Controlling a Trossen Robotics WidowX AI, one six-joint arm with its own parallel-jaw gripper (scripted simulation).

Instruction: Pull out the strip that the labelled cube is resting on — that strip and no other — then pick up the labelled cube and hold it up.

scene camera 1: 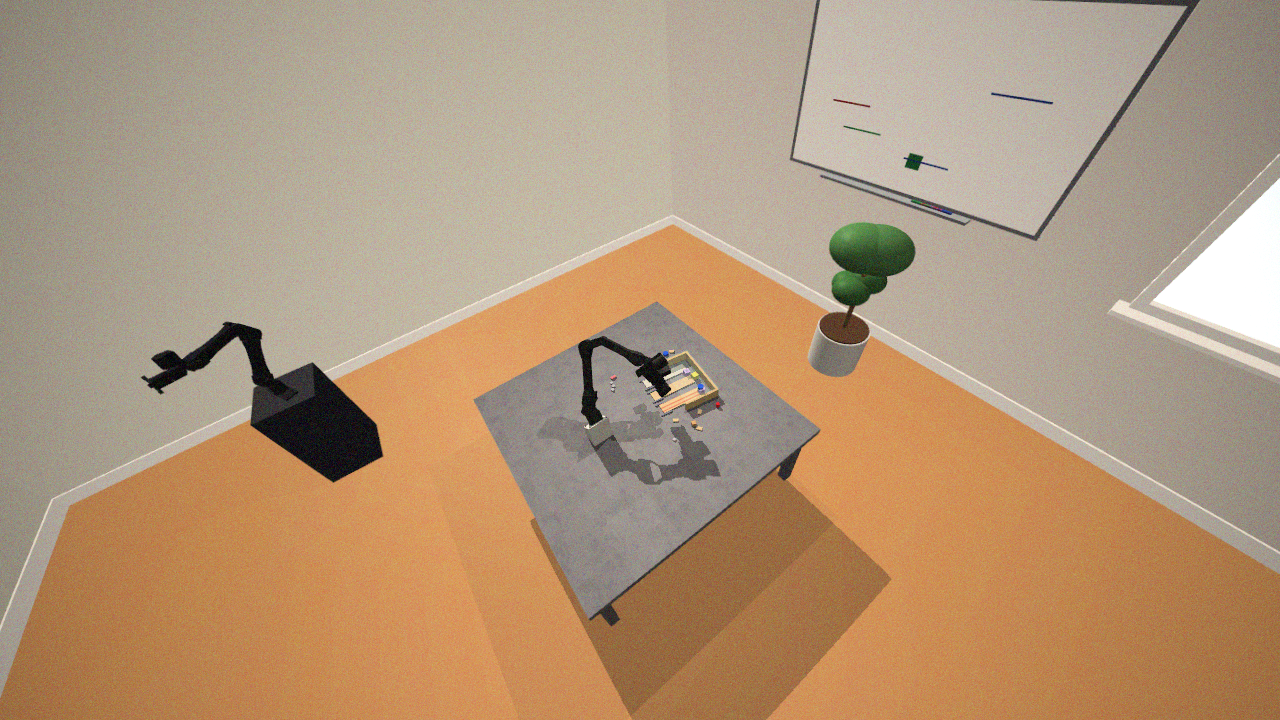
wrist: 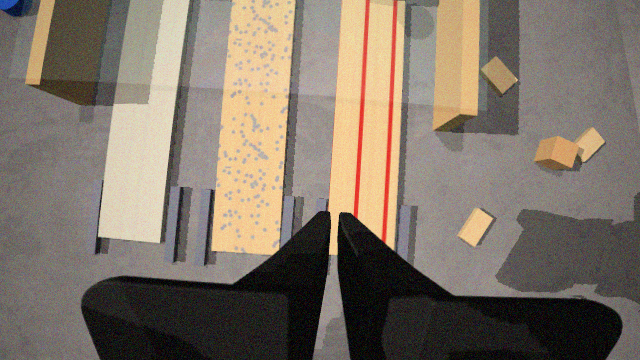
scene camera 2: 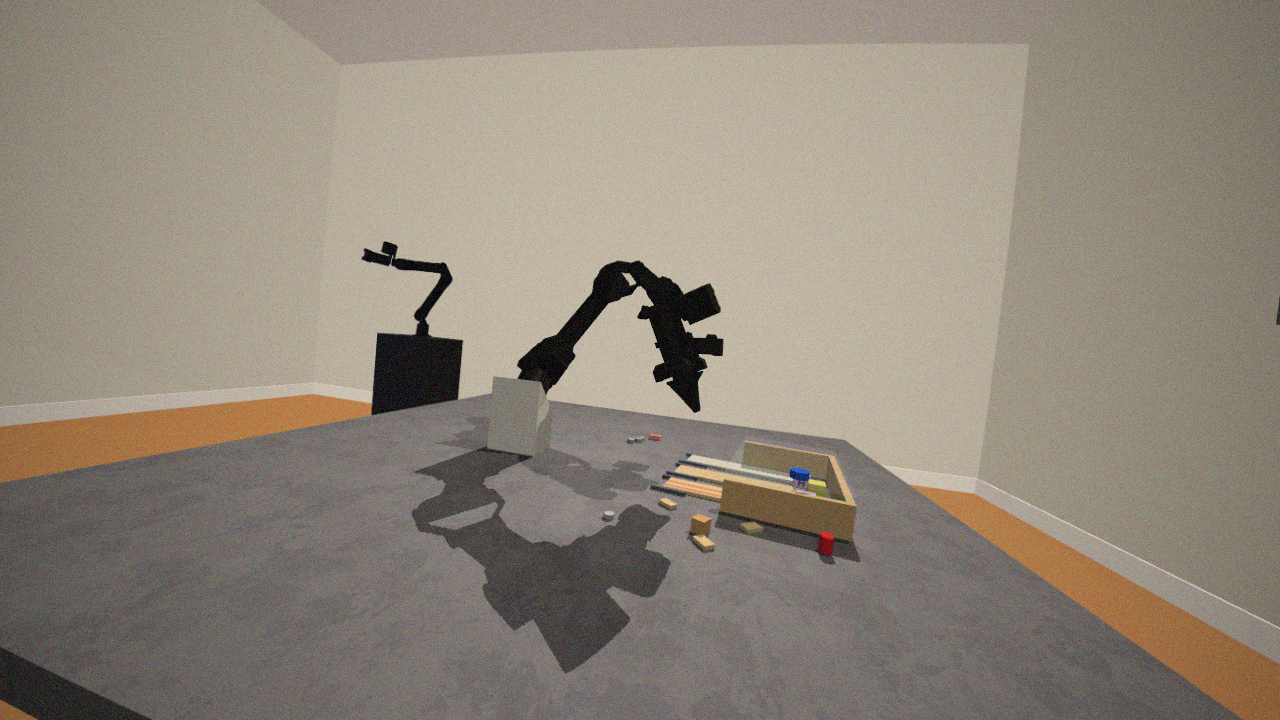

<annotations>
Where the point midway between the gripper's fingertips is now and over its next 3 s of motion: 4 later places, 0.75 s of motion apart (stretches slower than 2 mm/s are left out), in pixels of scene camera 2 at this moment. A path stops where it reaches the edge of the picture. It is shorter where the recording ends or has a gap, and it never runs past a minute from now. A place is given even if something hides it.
My gripper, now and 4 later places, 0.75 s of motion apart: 697, 411; 686, 448; 686, 468; 681, 483; 673, 482
</annotations>
